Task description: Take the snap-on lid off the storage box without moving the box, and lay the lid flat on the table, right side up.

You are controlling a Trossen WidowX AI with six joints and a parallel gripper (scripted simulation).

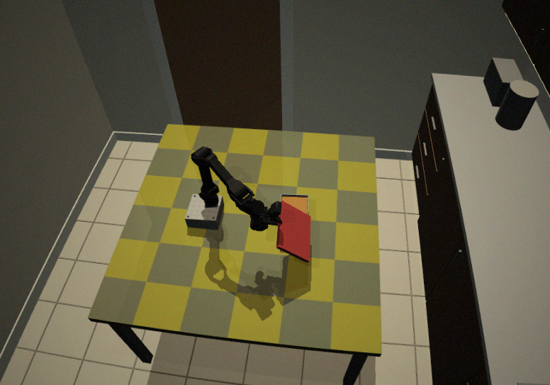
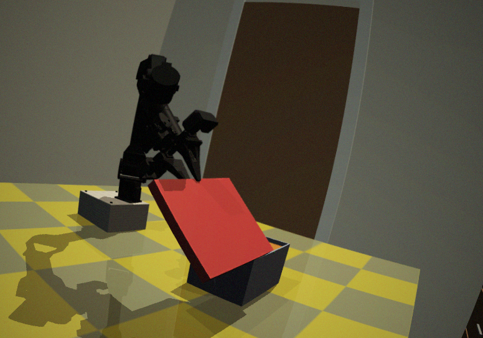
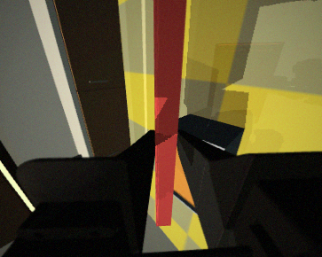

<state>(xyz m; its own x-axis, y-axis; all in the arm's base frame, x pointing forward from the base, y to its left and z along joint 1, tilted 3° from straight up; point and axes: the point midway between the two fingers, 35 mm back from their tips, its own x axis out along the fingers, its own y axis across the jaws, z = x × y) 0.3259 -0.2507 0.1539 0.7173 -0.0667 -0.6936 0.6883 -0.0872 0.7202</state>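
My gripper tip is now 6 cm short of the red lid, 5 cm above it and 1 cm to the left of it. Round my gripper tip: storage box 18 cm below, 16 cm to the left, 7 cm ahead.
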